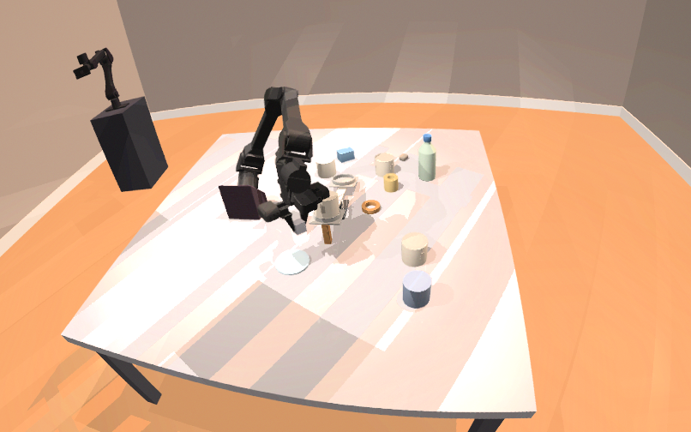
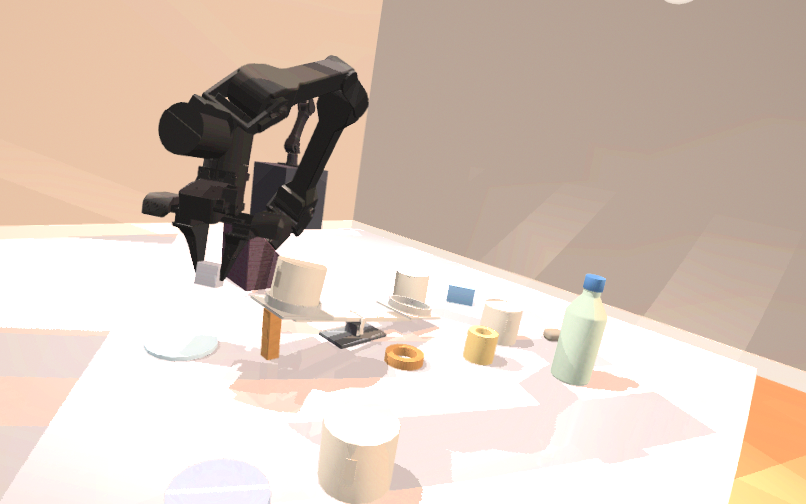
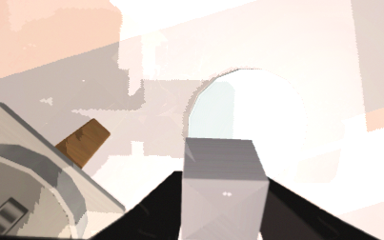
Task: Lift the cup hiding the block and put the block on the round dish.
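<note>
Now: gripper tip 100 mm above the round white dish, 40 mm past it and 20 mm to the left of it. From my gripper tip the other things lie so: grey block (10 mm above); blue cylinder (310 mm ahead, 150 mm to the right, 70 mm below); orange post (70 mm below, 60 mm to the left, 60 mm ahead).
</note>
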